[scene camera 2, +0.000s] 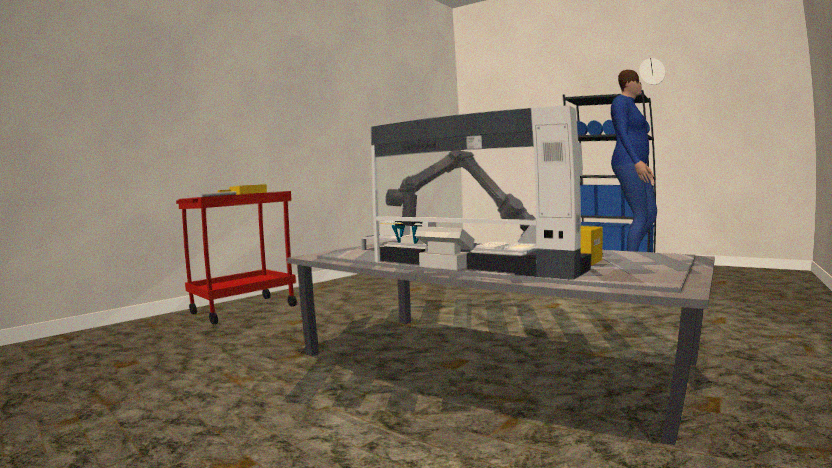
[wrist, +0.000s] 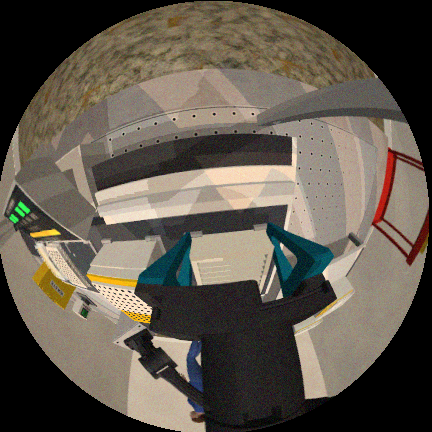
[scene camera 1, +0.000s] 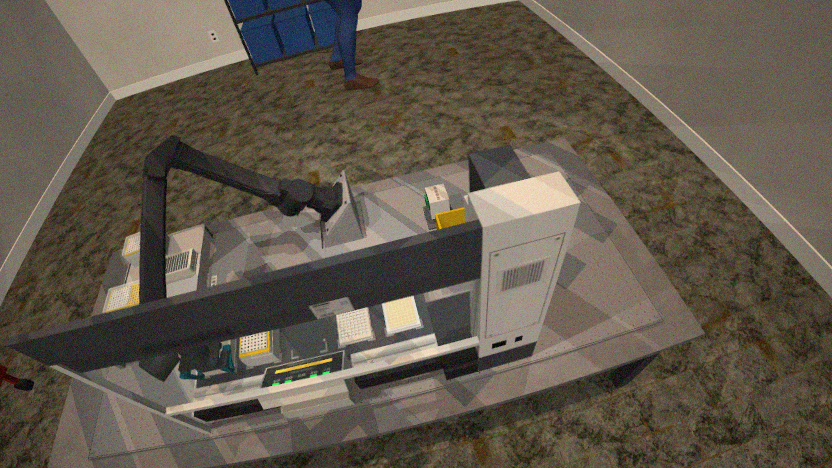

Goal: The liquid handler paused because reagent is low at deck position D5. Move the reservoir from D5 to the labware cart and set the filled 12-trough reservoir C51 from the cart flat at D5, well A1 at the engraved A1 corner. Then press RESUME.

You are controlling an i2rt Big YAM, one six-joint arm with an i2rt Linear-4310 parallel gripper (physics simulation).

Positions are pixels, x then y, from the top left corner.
gripper: grips a white ribbed reservoir (wrist: 232, 256)
